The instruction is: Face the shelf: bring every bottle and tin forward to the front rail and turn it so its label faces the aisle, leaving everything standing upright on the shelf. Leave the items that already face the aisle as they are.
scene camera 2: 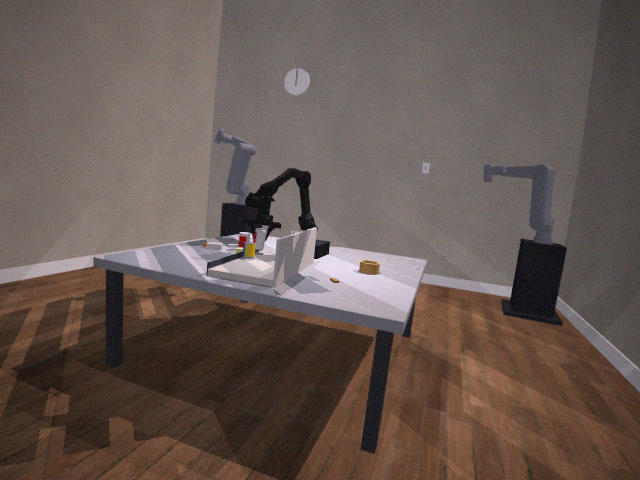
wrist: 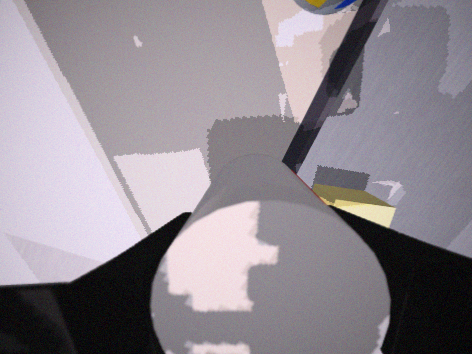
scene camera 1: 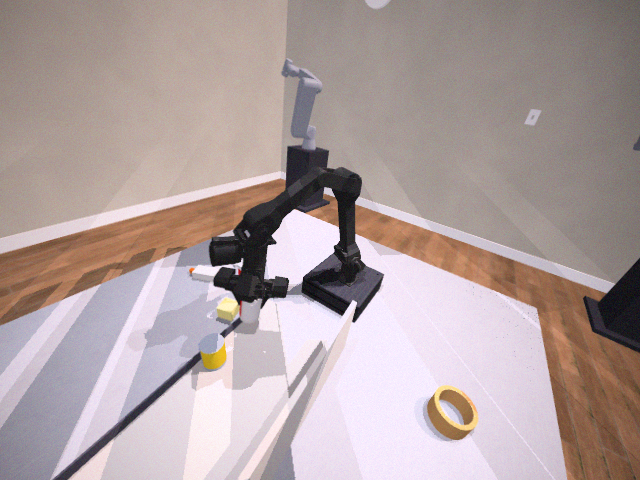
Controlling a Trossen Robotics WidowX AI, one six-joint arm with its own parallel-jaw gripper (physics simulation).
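Places are measured from the arm's base along level axes (x ahead, y left, z up), in centimetres.
Pixels of known places: gripper, between the fingertips: (scene camera 2: pixel 259 240) (wrist: pixel 256 217) (scene camera 1: pixel 250 306); arm's base, origin of its link: (scene camera 1: pixel 347 278).
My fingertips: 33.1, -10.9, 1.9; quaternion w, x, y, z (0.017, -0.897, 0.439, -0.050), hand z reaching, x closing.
Note:
For each thing: its top centre in the pictures, then the offset to it from my fingertips, as dx, dy, dz. "spot": a spot on its surface instead.
- white bottle, centre of its top: (wrist: pixel 298 339) (scene camera 1: pixel 250 289) (scene camera 2: pixel 260 228) -0.3, -0.2, +5.8
- yellow tin, centre of its top: (scene camera 1: pixel 211 343) (scene camera 2: pixel 249 243) +13.6, +3.4, +0.3
- white tin, a spot on its surface: (scene camera 2: pixel 242 240) spot: -8.0, -15.9, -3.2
- pale yellow block, centre of its top: (wrist: pixel 356 233) (scene camera 1: pixel 228 304) (scene camera 2: pixel 241 248) +1.5, -9.4, -5.5
- white object, centre of its top: (scene camera 1: pixel 203 269) (scene camera 2: pixel 212 243) -2.1, -31.0, -6.5
- yellow-orange ring, centre of its top: (scene camera 1: pixel 455 406) (scene camera 2: pixel 370 262) -16.3, +53.2, -4.3
A white bottle (scene camera 1: pixel 250 313) (scene camera 2: pixel 260 240) (wrist: pixel 260 280) stands upright between the fingers, near the far end of the shelf (scene camera 2: pixel 242 274). Its red strip faces the rail side. My gripper (scene camera 1: pixel 251 298) (scene camera 2: pixel 263 231) (wrist: pixel 256 217) is shut on this bottle from above; whether its base touches the shelf cannot be told. A yellow tin (scene camera 1: pixel 212 353) (scene camera 2: pixel 249 250) (wrist: pixel 320 4) with some blue stands upright beside the dark front rail (scene camera 1: pixel 134 411) (scene camera 2: pixel 222 259) (wrist: pixel 330 90). A red and white tin (scene camera 2: pixel 242 240) shows behind it, left of the bottle; it is mostly hidden in scene camera 1.
The tall back panel (scene camera 1: pixel 338 335) (scene camera 2: pixel 284 258) runs opposite the rail. A pale yellow block (scene camera 1: pixel 227 308) (scene camera 2: pixel 239 250) (wrist: pixel 365 213) lies outside the rail near the bottle. A white object (scene camera 1: pixel 204 273) (scene camera 2: pixel 213 246) with an orange tip lies beyond. A yellow-orange ring (scene camera 1: pixel 442 422) (scene camera 2: pixel 369 269) lies behind the panel.

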